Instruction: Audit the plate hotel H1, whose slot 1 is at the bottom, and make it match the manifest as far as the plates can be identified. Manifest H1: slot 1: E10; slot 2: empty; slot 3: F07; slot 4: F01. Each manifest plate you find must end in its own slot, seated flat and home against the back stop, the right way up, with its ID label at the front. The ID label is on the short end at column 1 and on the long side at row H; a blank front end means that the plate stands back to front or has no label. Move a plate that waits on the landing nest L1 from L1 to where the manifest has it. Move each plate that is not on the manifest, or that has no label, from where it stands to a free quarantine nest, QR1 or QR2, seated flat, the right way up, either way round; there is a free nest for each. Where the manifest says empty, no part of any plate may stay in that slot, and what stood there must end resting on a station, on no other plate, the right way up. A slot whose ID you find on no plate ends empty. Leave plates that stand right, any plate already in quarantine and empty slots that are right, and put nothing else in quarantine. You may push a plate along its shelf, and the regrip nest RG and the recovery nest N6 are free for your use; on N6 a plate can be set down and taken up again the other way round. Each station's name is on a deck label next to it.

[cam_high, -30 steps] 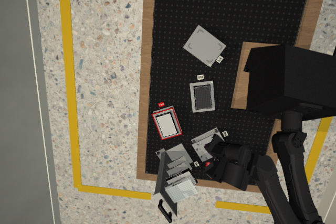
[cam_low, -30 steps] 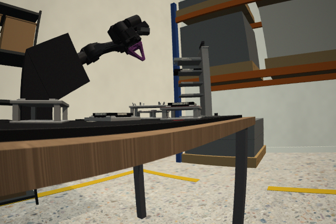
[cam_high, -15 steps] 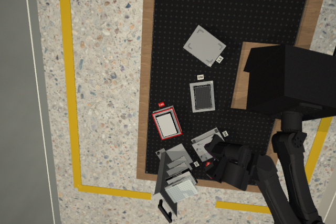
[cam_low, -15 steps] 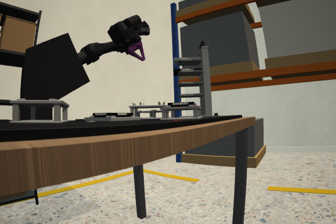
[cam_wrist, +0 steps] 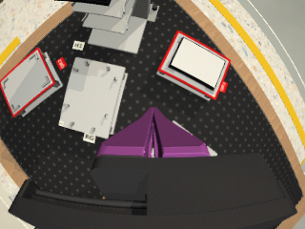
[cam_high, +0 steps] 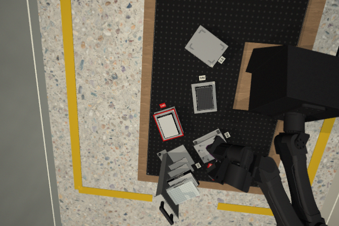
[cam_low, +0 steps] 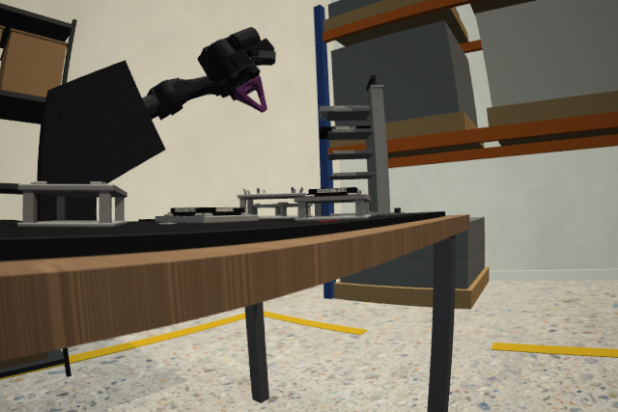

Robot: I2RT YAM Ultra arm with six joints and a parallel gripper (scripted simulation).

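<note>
Right now my hand is 240 mm above the recovery nest N6, 150 mm to the left of it and 10 mm short of it. From my hand the other things lie so: regrip nest RG (190 mm below, 100 mm to the left, 80 mm behind); then white well plate (220 mm to the left, 60 mm ahead, 20 mm above); then quarantine nest QR1 (210 mm below, 180 mm ahead, 20 mm to the left).
</note>
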